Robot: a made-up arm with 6 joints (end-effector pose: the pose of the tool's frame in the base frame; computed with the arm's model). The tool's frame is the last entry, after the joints.
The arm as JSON. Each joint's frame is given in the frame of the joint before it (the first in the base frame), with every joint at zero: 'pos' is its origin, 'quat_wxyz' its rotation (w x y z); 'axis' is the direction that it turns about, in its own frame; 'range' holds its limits. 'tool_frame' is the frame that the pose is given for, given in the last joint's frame.
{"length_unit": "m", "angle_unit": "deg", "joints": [
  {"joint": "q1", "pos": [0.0, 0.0, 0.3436], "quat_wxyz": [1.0, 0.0, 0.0, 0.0], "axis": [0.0, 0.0, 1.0], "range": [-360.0, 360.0]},
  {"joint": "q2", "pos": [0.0, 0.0, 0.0], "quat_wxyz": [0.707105, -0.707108, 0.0, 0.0], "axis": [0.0, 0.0, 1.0], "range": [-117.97, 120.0]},
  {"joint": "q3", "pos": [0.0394, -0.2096, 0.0], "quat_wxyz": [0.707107, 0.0, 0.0, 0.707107], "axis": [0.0, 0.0, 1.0], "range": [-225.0, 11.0]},
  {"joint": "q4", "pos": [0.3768, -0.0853, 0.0], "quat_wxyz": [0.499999, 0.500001, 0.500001, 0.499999], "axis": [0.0, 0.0, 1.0], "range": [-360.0, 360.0]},
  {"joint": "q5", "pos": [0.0, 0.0, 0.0], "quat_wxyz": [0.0, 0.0, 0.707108, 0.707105], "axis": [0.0, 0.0, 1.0], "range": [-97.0, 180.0]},
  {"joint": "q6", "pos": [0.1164, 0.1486, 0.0], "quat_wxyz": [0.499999, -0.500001, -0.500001, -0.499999], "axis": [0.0, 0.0, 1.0], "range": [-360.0, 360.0]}
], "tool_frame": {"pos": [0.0, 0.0, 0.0], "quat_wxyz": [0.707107, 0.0, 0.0, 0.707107]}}
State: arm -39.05 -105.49 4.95 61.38 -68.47 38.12
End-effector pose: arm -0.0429 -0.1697 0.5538 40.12 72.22 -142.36
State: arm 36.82 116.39 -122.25 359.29 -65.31 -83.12
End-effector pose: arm 0.3763 0.2846 -0.0888 63.56 111.65 84.71
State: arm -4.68 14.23 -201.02 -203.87 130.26 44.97
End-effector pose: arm -0.2030 0.0932 0.8736 -80.49 -110.23 4.62
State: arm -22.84 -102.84 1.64 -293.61 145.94 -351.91
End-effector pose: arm 0.1534 0.1140 0.4105 -114.87 -11.87 35.76
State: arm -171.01 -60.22 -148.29 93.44 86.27 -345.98
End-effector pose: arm 0.5006 -0.0630 0.8788 82.52 -49.35 69.56
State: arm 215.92 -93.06 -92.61 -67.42 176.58 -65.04
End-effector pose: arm 0.1523 0.2529 0.6023 49.51 -165.10 -1.04
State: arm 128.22 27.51 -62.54 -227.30 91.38 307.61
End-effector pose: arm -0.4380 0.3764 0.2183 -56.26 -48.70 89.21
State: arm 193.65 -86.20 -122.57 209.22 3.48 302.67
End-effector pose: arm 0.4549 0.0566 0.8673 42.07 18.62 160.04
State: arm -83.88 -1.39 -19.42 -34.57 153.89 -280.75
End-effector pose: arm -0.0865 -0.0977 0.2593 10.76 -58.01 -137.61
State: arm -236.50 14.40 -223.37 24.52 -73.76 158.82
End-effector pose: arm 0.2109 -0.1869 0.6865 118.54 -24.35 94.33
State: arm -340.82 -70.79 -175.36 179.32 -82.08 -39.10
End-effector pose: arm -0.3879 -0.1370 0.6350 -7.22 14.31 -19.98
